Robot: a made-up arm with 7 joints.
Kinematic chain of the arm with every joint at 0, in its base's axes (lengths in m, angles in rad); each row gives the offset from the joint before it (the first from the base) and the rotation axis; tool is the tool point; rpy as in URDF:
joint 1: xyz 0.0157 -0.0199 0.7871 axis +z
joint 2: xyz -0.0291 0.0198 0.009 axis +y
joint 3: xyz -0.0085 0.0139 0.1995 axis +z
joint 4: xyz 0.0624 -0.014 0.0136 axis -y
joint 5: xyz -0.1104 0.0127 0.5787 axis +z
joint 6: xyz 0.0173 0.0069 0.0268 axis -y
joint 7: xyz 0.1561 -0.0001 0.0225 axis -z
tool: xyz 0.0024 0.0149 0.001 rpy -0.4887 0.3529 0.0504
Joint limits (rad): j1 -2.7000..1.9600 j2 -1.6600..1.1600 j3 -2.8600..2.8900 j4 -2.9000..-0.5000 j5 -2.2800..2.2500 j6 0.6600..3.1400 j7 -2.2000..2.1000
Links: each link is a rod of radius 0.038 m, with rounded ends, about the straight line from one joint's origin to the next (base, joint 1, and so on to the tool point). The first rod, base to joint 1, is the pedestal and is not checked.
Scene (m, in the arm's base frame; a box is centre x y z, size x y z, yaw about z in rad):
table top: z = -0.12
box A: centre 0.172 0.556 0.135 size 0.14 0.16 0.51 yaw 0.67
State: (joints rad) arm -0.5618 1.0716 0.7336 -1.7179 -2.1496 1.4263 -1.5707
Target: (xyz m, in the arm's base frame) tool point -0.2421 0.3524 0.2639
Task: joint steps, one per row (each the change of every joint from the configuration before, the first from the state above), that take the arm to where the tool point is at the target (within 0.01 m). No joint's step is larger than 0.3 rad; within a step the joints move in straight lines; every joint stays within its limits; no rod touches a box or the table.
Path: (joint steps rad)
1: 0.2756 0.0442 -0.2305 -0.2430 -0.0652 0.0086 0.1641
2: 0.2755 0.0442 -0.2306 -0.2429 -0.0652 0.0087 0.1642
3: 0.1411 0.0000 0.2375 -0.1485 0.0693 0.0019 -0.1562
4: 0.1412 0.0000 0.2374 -0.1484 0.0693 0.0018 -0.1563

